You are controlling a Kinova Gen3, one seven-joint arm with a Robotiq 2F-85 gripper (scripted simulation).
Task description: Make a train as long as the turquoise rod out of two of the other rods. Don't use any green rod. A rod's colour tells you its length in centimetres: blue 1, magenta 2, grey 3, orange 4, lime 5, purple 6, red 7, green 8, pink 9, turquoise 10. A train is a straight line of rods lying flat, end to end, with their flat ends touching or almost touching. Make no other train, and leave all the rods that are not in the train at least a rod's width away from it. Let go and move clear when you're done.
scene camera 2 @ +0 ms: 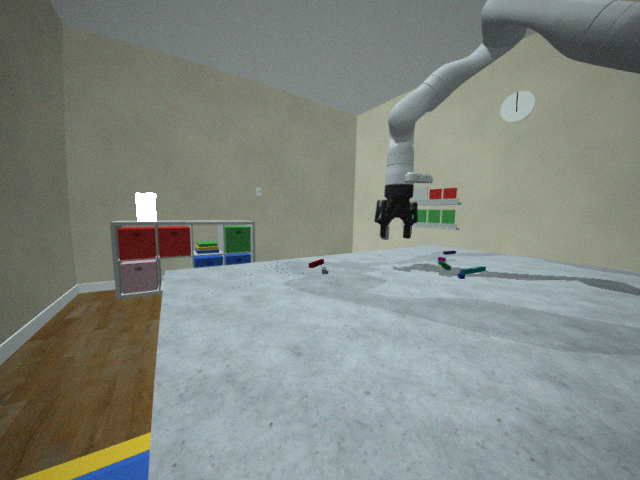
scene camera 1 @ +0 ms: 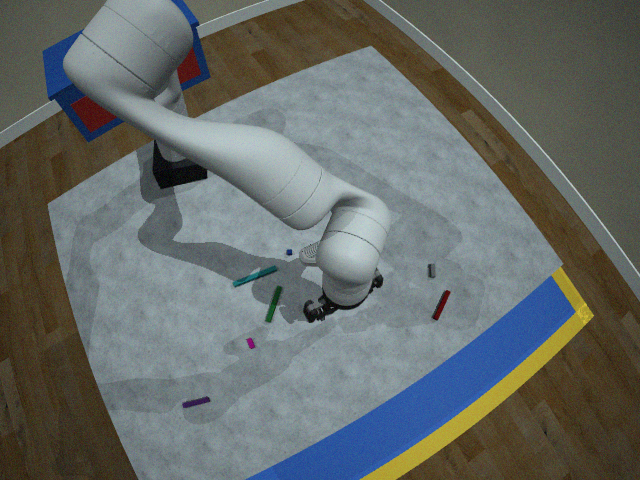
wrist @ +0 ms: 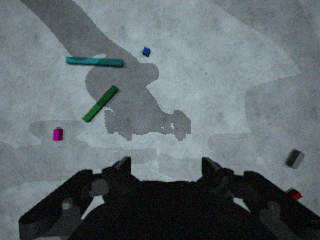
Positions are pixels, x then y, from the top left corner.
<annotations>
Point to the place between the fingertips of the gripper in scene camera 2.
396, 238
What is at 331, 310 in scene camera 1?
The gripper.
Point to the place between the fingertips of the gripper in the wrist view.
At 166, 164
</annotations>
